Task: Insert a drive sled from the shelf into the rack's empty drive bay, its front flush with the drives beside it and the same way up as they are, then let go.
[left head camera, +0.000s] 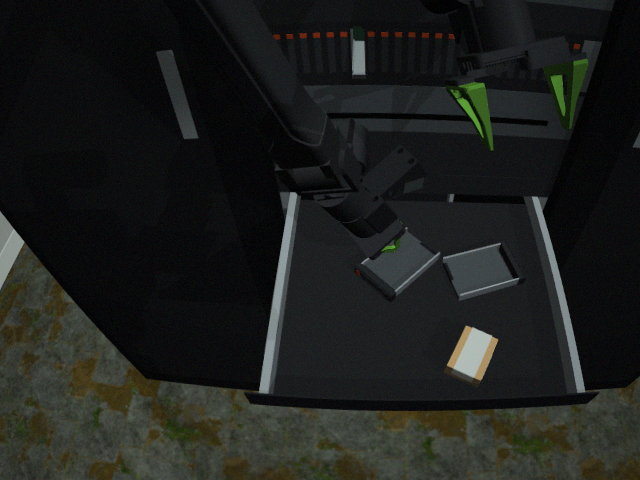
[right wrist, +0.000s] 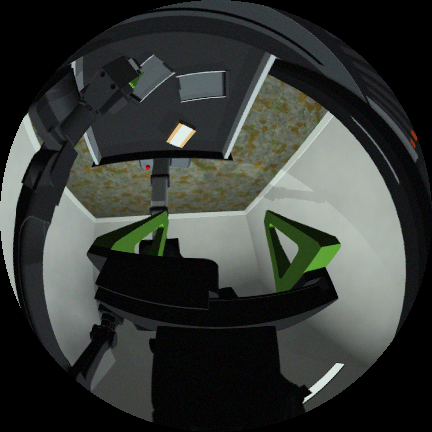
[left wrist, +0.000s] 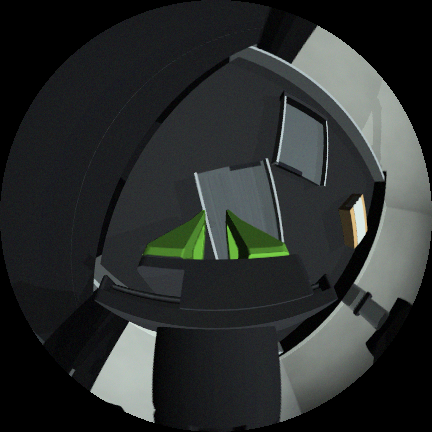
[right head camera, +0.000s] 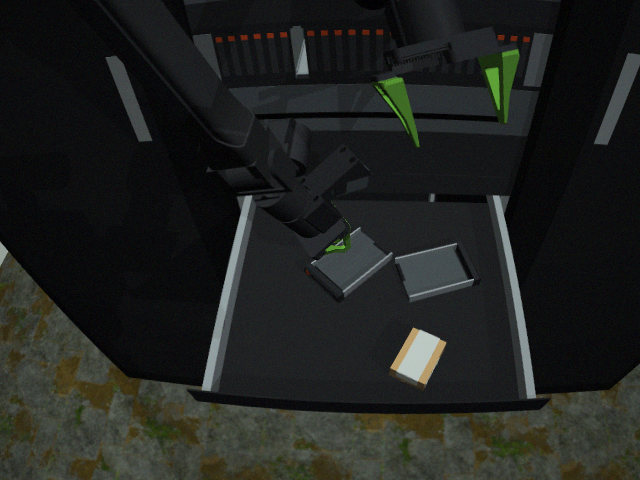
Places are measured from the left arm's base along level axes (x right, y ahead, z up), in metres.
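Pixels of known places: left gripper, fingertip midpoint: [left head camera: 392, 244] [right wrist: 139, 69] [left wrist: 215, 215] [right head camera: 344, 244]; right gripper, fingertip midpoint: [left head camera: 529, 139] [right wrist: 215, 215] [right head camera: 461, 134]; left arm's base, origin of the base link: [right wrist: 110, 315].
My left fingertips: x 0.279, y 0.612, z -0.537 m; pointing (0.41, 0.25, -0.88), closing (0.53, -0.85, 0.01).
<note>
For each thing: its top centre in the pictures, then the offset to it from my left fingertips. Level surfaces: height alone.
- grey drive sled, middle of its top: [left wrist: 246, 223] [right head camera: 348, 259] [left head camera: 398, 259] [right wrist: 142, 80] dx +0.009, dy -0.030, dz +0.000 m
- second sled, middle of its top: [left wrist: 308, 131] [right head camera: 438, 267] [left head camera: 485, 266] [right wrist: 204, 85] dx +0.148, dy -0.042, dz +0.000 m
- white box, middle of its top: [right head camera: 419, 354] [left head camera: 473, 351] [left wrist: 360, 221] [right wrist: 180, 135] dx +0.112, dy -0.195, dz +0.010 m
- dark shelf, its level: dz -0.018 m
A grey drive sled [left head camera: 408, 264] [right head camera: 359, 264] [left wrist: 250, 200] [right wrist: 158, 74] lies open side up, its dark front toward the lower left in the head views. A second sled [left head camera: 480, 271] [right head camera: 434, 271] [left wrist: 302, 142] [right wrist: 202, 86] lies beside it. My left gripper [left head camera: 395, 243] [right head camera: 341, 243] [left wrist: 215, 215] is closed low around the first sled's upper-left side wall; how firmly it holds is unclear. The empty drive bay [left head camera: 358, 57] [right head camera: 301, 59] is a pale slot among orange-tipped drives. My right gripper [left head camera: 530, 138] [right head camera: 460, 134] [right wrist: 215, 215] is open and empty, high near the rack.
An orange and white box [left head camera: 471, 355] [right head camera: 417, 357] [left wrist: 357, 221] [right wrist: 181, 134] lies near the shelf's front edge. The dark shelf [left head camera: 336, 341] [right head camera: 289, 341] has pale side rails and a raised front lip. Dark cabinet doors flank it. My left arm crosses before the rack's left part.
</note>
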